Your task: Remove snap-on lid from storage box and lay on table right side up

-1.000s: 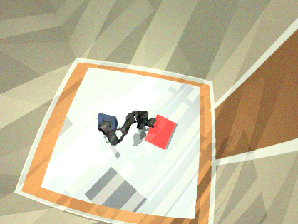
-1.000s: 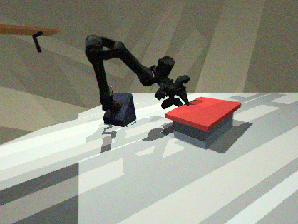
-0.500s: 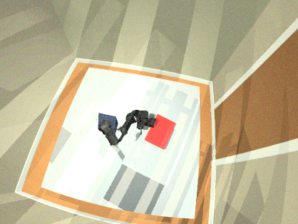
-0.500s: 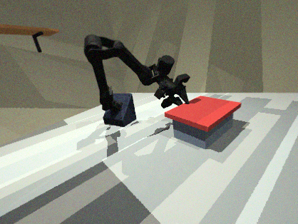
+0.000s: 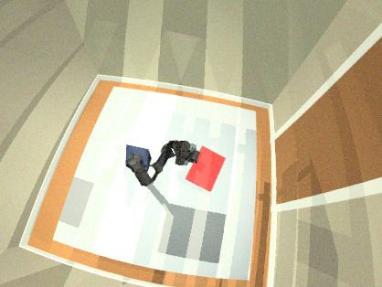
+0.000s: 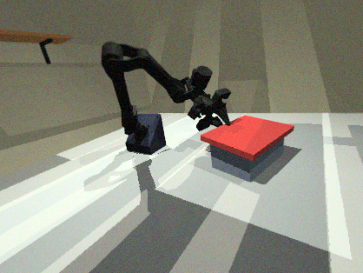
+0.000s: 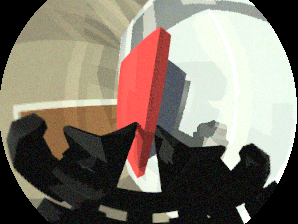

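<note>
The red lid lies 70 mm ahead of my gripper tip and 20 mm to the right of it. Also, from my gripper tip: storage box (70 mm ahead, 60 mm below, 20 mm to the right).
</note>
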